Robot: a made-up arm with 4 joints.
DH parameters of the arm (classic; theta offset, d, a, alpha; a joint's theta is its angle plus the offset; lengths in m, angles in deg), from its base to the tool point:
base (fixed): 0 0 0 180
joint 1: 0 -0.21 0.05 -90
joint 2: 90 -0.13 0.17 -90
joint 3: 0 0.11 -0.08 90
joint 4: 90 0.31 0.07 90
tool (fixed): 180 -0.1 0 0
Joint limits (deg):
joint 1: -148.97..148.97
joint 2: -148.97..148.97
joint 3: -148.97..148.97
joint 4: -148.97..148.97
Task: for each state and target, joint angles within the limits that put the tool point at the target. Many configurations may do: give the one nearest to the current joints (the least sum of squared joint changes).
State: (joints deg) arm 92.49 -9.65 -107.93 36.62
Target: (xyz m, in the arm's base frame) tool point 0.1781 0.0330 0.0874
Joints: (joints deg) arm 118.76 -35.18 -59.70 57.17
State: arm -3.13 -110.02 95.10 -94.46
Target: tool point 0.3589 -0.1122 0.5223
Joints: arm 2.87 -74.66 48.18 -82.67
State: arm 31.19 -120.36 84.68 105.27
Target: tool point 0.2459 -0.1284 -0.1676
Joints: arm 14.88 -148.57 73.75 111.46
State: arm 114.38 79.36 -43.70 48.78
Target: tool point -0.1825 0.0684 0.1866
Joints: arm 115.65 71.74 5.04 74.44
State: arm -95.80 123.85 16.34 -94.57
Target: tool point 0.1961 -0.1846 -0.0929
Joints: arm -114.01 106.83 41.28 -94.98
